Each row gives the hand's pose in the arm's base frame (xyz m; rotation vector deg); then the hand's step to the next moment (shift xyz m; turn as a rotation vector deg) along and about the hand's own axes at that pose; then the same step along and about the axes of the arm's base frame.
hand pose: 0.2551 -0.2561 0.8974 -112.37 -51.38 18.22
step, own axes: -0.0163 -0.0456 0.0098 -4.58 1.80 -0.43
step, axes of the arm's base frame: -0.0378 0.0088 0.0305 -2.14 -4.04 -1.87
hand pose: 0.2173 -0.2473 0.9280 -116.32 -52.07 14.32
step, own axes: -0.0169 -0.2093 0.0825 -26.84 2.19 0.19
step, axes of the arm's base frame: -0.1583 0.1149 0.1124 -18.11 -19.01 -5.99
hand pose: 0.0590 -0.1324 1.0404 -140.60 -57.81 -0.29
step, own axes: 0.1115 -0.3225 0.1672 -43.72 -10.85 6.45
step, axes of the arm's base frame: -0.1620 0.3435 0.0121 -40.14 -19.48 -8.95
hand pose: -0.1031 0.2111 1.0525 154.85 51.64 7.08
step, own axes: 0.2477 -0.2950 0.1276 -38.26 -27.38 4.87
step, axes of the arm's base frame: 0.0507 0.3422 -0.2121 -45.52 -3.22 -12.42
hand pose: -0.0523 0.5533 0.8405 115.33 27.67 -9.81
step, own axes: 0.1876 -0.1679 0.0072 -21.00 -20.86 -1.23
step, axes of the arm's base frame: 0.1030 0.1109 -0.2013 -27.69 4.01 -9.74
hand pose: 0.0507 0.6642 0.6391 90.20 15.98 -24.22
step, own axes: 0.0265 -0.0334 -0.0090 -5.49 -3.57 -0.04
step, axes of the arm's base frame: 0.0104 0.0086 -0.0415 -6.46 0.67 -0.85
